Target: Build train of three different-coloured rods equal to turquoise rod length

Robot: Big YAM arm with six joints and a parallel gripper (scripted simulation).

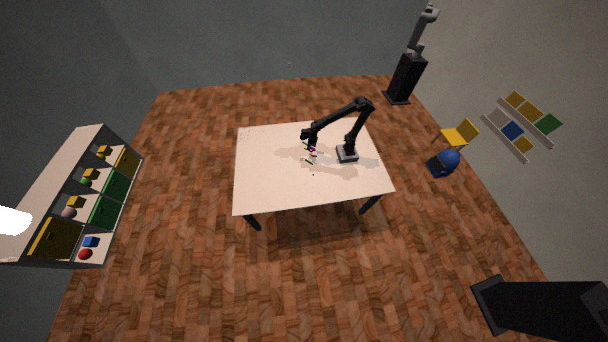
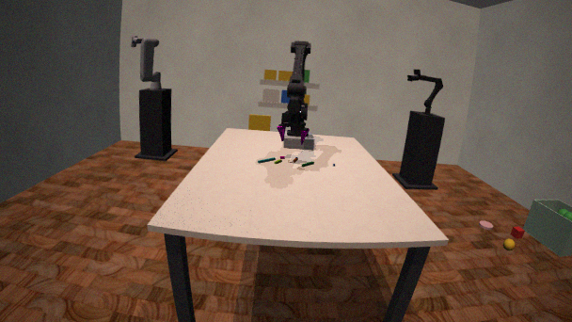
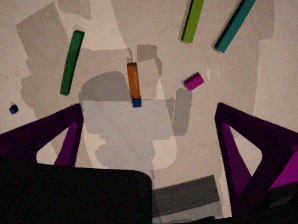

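The lime rod is 30 mm ahead of my hand, 60 mm to the right of it and 100 mm below it. Also, from my hand: magenta rod (40 mm behind, 40 mm to the right, 100 mm below); then orange rod (10 mm behind, 20 mm to the left, 100 mm below); then green rod (40 mm ahead, 80 mm to the left, 100 mm below).
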